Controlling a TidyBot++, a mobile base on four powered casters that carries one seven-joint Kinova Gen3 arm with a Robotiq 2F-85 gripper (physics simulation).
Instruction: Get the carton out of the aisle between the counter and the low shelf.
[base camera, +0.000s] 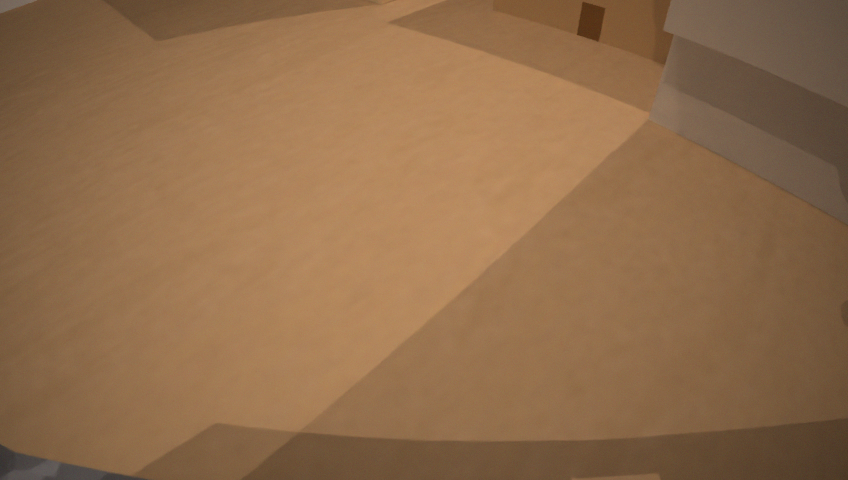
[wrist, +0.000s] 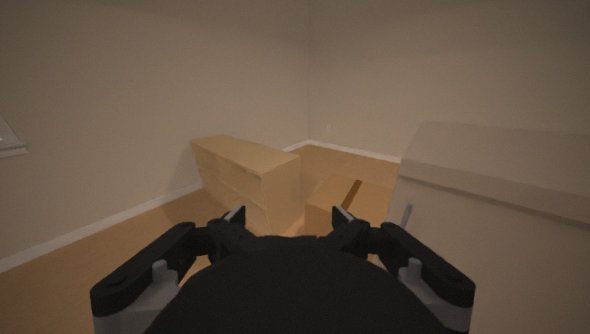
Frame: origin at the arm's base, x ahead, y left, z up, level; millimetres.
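Where they show: gripper, between the fingertips: (wrist: 289, 215).
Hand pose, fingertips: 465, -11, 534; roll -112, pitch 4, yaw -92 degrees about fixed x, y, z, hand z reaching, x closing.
After its pixels a point has its place, as x, y, z.
A brown carton (base camera: 547, 23) @[1058, -222, -391] (wrist: 325, 200) @[1146, -251, 10] with a dark tape strip on top stands on the floor between the low shelf and the counter, close beside the counter in the wrist view. The low shelf (wrist: 282, 192) @[1286, 27, -4] is pale wood with open compartments and stands left of the carton. The counter (base camera: 749, 77) @[613, -393, -277] (wrist: 500, 240) @[512, -414, 384] is light grey with a handle and fills the right side of both views. My gripper (wrist: 289, 215) @[465, -11, 534] is open with nothing between its fingers. It is apart from the carton, whose lower part is partly hidden behind the right finger.
Walls (wrist: 150, 75) @[1981, 1146, 830] with white baseboards meet in a corner behind the shelf and carton. A window sill (wrist: 15, 147) @[1354, 1735, 407] juts from the left wall. The wooden floor (base camera: 297, 208) @[475, 151, -396] (wrist: 50, 285) @[954, 1541, -396] runs in front of the carton and along the counter's base.
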